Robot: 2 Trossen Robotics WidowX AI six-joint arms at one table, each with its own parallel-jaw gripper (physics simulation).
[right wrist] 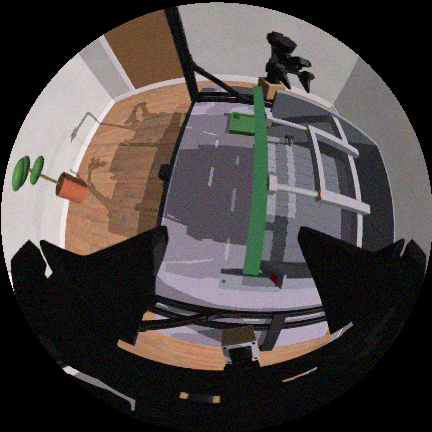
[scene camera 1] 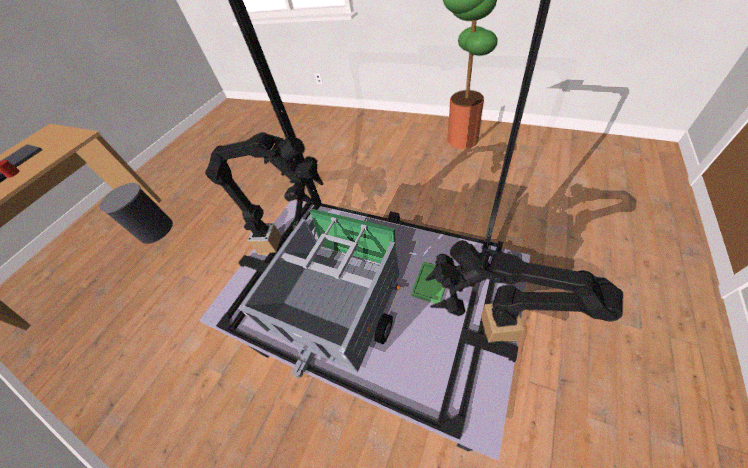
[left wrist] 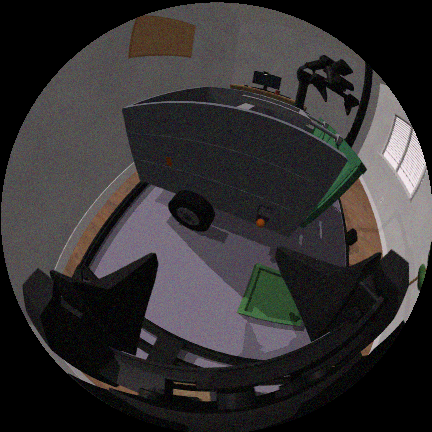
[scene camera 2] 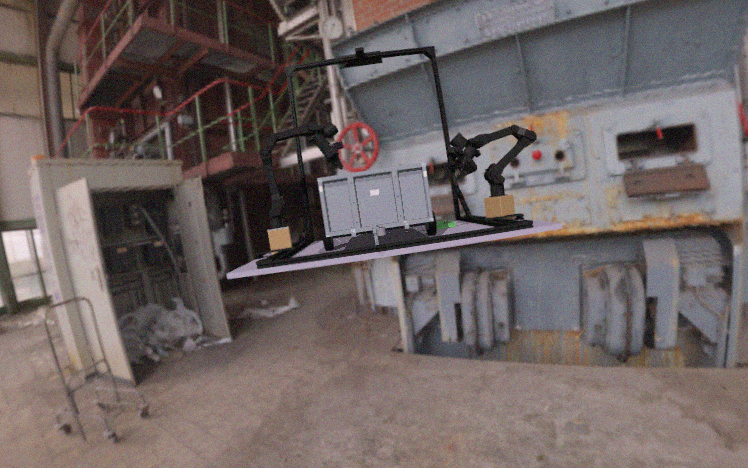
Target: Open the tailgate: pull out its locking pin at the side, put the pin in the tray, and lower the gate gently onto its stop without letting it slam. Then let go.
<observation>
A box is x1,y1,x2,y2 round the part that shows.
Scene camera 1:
my left gripper: [425,254,474,315]
my right gripper: [281,156,322,203]
</observation>
